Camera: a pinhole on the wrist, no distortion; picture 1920 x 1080 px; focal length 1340.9 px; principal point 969.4 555.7 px. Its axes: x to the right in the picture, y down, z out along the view. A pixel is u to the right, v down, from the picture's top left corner.
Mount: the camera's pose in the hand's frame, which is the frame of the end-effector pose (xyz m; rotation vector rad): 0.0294 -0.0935 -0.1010 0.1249 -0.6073 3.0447
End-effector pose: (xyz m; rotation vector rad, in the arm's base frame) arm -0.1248 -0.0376 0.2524 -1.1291 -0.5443 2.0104
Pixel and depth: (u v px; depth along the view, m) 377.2 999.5 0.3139
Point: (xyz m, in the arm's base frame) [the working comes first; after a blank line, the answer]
In the camera's frame: -0.1386 0.1039 0.3139

-0.1754 0.3020 0.4331
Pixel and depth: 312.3 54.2 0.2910
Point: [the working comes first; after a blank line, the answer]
In the camera's frame: -0.1426 -0.1088 0.2910

-0.3135 0.1835 0.3204
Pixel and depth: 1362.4 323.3 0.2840
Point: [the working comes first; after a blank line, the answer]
In the camera's frame: 0.0832 -0.0492 0.2840

-0.2110 0.0356 0.4694
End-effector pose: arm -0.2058 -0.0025 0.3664 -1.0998 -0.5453 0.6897
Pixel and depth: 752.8 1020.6 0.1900
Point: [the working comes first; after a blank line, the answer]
In the camera's frame: -0.0307 0.0659 0.1900

-0.1384 0.0120 0.5993
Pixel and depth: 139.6 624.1 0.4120
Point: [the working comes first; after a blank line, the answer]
In the camera's frame: -0.2550 0.0210 0.4120

-0.1069 0.3000 0.7322
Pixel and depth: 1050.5 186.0 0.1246
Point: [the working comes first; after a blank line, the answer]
In the camera's frame: 0.0075 -0.0344 0.1246

-0.1780 0.0068 0.4802
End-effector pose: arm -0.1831 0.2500 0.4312 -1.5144 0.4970 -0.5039
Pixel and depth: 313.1 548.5 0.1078
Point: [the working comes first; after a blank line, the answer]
In the camera's frame: -0.0528 -0.0006 0.1078

-0.1151 0.1921 0.5670
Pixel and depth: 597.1 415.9 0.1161
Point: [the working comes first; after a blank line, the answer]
In the camera's frame: -0.0322 -0.0121 0.1161

-0.1224 0.2146 0.5591
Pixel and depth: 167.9 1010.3 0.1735
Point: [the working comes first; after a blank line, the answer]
In the camera's frame: -0.1037 0.0588 0.1735

-0.0533 0.1878 0.6482
